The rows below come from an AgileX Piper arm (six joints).
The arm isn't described. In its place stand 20 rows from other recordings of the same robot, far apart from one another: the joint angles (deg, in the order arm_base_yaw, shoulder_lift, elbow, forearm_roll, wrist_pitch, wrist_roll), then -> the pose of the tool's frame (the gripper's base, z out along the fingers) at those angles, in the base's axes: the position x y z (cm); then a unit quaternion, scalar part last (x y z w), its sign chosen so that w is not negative.
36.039, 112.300, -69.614, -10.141, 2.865, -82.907 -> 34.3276, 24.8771, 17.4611, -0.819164, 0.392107, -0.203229, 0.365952
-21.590, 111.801, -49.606, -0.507, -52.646, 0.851 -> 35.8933, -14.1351, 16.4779, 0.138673, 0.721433, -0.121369, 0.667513
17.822, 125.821, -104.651, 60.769, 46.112, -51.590 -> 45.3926, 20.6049, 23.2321, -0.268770, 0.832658, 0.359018, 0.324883
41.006, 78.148, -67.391, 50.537, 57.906, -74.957 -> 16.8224, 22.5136, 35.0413, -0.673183, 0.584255, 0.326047, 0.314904
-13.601, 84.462, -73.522, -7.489, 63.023, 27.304 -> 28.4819, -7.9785, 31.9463, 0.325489, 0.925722, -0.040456, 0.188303
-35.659, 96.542, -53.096, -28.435, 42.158, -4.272 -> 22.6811, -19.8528, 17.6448, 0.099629, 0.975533, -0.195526, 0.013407
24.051, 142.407, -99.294, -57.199, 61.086, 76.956 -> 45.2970, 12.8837, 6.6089, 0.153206, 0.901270, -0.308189, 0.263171
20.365, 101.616, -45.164, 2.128, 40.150, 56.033 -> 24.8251, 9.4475, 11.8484, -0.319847, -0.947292, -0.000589, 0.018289
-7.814, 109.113, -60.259, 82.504, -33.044, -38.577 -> 37.4224, -10.1013, 17.1120, 0.477938, 0.732344, -0.119599, 0.470046
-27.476, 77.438, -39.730, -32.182, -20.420, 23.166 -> 26.1019, -11.6679, 26.6553, 0.082333, 0.788807, -0.110247, 0.599041
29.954, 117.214, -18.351, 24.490, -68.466, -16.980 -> 22.8165, 9.0988, 6.6299, -0.171882, 0.825898, -0.065365, 0.532989
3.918, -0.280, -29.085, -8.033, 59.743, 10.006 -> -0.5457, -1.1384, 28.1540, 0.047276, 0.841777, -0.004856, 0.537729
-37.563, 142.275, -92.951, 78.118, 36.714, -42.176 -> 41.7770, -25.4137, 4.6776, 0.442622, 0.792581, 0.279639, 0.312574
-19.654, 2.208, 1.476, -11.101, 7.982, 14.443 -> 5.5550, -2.2423, 18.9857, 0.158116, 0.729227, -0.103712, 0.657625
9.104, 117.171, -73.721, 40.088, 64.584, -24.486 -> 35.1860, 10.9988, 14.4352, 0.096130, -0.945928, -0.302525, 0.066766
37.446, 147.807, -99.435, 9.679, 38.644, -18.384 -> 36.7422, 29.3418, -0.4984, -0.410517, 0.907416, 0.067834, 0.058919
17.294, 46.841, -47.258, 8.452, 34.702, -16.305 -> 15.2289, 5.5391, 35.6999, -0.218972, 0.832813, 0.071165, 0.503397
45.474, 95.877, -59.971, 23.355, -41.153, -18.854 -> 28.3947, 25.4830, 30.1992, -0.165008, 0.637956, 0.203722, 0.724073
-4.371, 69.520, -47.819, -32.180, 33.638, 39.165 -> 24.1401, -4.5377, 28.7404, 0.181978, 0.900593, -0.115056, 0.377595
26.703, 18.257, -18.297, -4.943, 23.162, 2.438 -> 7.1278, 3.2401, 26.3878, -0.191662, 0.786186, 0.111698, 0.576803
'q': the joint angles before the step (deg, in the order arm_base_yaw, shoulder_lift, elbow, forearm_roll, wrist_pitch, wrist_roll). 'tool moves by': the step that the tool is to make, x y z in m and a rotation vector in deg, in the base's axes. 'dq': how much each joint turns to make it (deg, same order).
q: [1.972, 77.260, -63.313, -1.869, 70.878, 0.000]
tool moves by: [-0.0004, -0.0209, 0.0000, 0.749, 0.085, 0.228]
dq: [-5.601, 0.009, -0.018, 1.871, 0.010, -6.219]
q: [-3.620, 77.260, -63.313, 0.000, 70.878, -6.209]
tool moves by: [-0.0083, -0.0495, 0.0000, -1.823, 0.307, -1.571]
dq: [-11.874, 0.007, -0.006, -0.003, -0.001, -10.466]
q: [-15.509, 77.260, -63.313, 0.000, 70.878, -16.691]
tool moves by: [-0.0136, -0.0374, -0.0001, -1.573, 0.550, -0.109]
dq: [-9.408, 0.025, 0.002, 0.003, -0.054, -9.448]
